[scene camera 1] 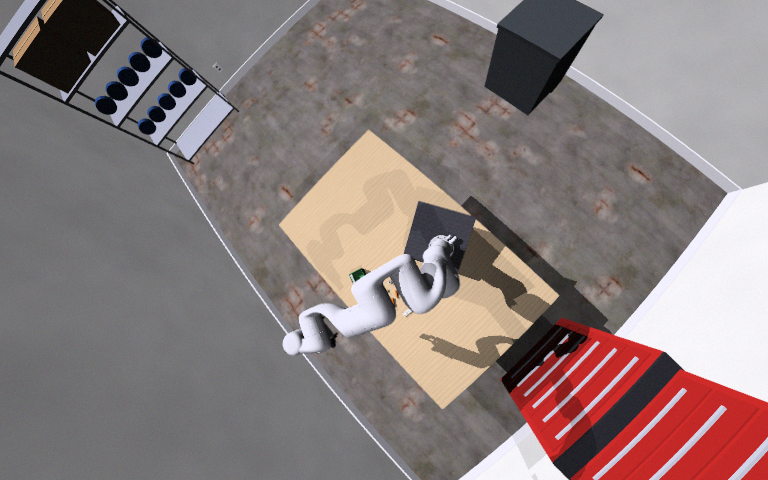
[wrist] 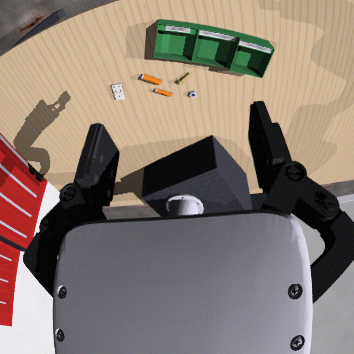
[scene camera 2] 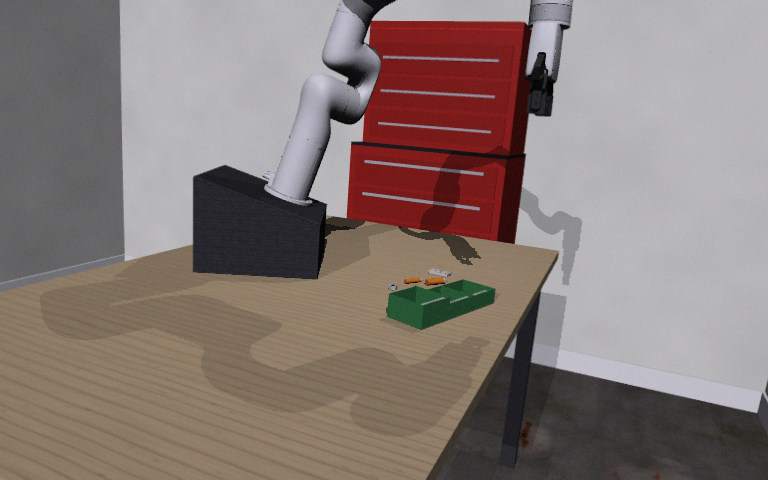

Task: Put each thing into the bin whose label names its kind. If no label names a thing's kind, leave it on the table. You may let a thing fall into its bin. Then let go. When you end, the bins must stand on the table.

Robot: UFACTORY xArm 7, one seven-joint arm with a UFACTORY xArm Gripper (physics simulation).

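Frame: origin at the arm's base, x down, y left, z ahead, level; centimetres.
Seen in the pictures: gripper, fingertip midpoint: [scene camera 1: 328,327] [wrist: 177,126] [scene camera 2: 539,115]; arm's base, link origin: [wrist: 184,205] [scene camera 2: 287,196].
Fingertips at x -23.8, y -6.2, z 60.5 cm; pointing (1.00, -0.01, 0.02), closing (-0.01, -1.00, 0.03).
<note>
Offsets run from my fingertips to a thing's top centre. "spot": to the spot under its first point. Level surfaces: height alone.
A green three-compartment bin row @[spot: dx +39.0, dy -16.4, dz -15.1 cm] [scene camera 1: 357,275] [scene camera 2: 406,311] [wrist: 194,47] stands on the table; its labels are too small to read. No things show in the compartments in the wrist view. Beside it lie a white domino @[dx +39.0, dy +18.7, dz -22.7 cm] [scene camera 1: 407,313] [scene camera 2: 439,272] [wrist: 117,91], a larger orange cylinder @[dx +38.3, dy +9.4, dz -20.5 cm] [scene camera 2: 434,281] [wrist: 151,79], a smaller orange cylinder @[dx +38.7, dy +7.2, dz -25.2 cm] [scene camera 2: 412,280] [wrist: 163,92], a brass screw @[dx +38.4, dy +1.1, dz -21.6 cm] [wrist: 184,78] and a grey nut @[dx +38.9, dy -0.4, dz -27.0 cm] [scene camera 2: 392,287] [wrist: 192,94]. The screw does not show in scene camera 2. My gripper [scene camera 2: 540,110] [wrist: 177,126] is open and empty, high above and apart from them.
The arm's dark wedge-shaped base block [scene camera 1: 423,226] [scene camera 2: 254,232] [wrist: 180,165] stands on the wooden table @[dx +39.7 cm] [scene camera 1: 362,164] [scene camera 2: 141,396]. A red drawer cabinet [scene camera 1: 611,390] [scene camera 2: 436,107] [wrist: 15,200] stands beyond the table. A dark cabinet [scene camera 1: 543,39] and a shelf rack [scene camera 1: 205,127] stand farther off.
</note>
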